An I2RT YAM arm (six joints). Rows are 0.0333 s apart.
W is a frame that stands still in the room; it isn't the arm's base.
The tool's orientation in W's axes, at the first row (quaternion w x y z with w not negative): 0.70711, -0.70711, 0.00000, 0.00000
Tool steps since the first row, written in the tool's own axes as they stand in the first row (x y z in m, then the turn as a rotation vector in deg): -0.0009, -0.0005, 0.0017, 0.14, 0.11, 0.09; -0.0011, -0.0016, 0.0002, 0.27, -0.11, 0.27; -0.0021, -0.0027, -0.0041, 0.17, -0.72, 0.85; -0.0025, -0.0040, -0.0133, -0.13, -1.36, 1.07; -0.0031, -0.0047, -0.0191, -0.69, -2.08, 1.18; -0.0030, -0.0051, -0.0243, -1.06, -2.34, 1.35; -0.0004, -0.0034, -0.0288, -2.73, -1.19, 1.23; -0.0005, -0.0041, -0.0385, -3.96, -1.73, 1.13; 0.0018, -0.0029, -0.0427, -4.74, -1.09, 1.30; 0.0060, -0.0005, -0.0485, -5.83, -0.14, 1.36; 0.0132, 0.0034, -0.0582, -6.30, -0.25, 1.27; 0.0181, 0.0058, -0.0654, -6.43, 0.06, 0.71; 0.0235, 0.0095, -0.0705, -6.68, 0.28, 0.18
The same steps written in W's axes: -0.0009, 0.0017, 0.0005, 0.14, 0.09, -0.11; -0.0011, 0.0002, 0.0016, 0.27, 0.27, 0.11; -0.0021, -0.0041, 0.0027, 0.17, 0.85, 0.72; -0.0025, -0.0133, 0.0040, -0.13, 1.07, 1.36; -0.0031, -0.0191, 0.0047, -0.69, 1.18, 2.08; -0.0030, -0.0243, 0.0051, -1.06, 1.35, 2.34; -0.0004, -0.0288, 0.0034, -2.73, 1.23, 1.19; -0.0005, -0.0385, 0.0041, -3.96, 1.13, 1.73; 0.0018, -0.0427, 0.0029, -4.74, 1.30, 1.09; 0.0060, -0.0485, 0.0005, -5.83, 1.36, 0.14; 0.0132, -0.0582, -0.0034, -6.30, 1.27, 0.25; 0.0181, -0.0654, -0.0058, -6.43, 0.71, -0.06; 0.0235, -0.0705, -0.0095, -6.68, 0.18, -0.28
